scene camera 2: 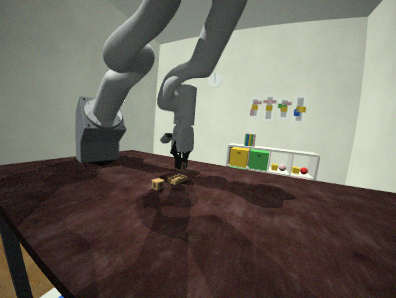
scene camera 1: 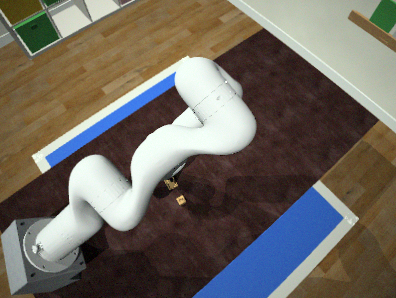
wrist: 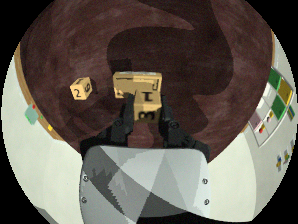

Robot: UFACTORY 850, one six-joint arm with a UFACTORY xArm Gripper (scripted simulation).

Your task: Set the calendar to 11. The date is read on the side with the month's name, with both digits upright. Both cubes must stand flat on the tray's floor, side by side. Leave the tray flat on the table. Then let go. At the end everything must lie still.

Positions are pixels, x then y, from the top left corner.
Labels:
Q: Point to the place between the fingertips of my gripper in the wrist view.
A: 146,103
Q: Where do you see a wooden tray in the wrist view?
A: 125,83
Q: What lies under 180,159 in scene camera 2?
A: My gripper.

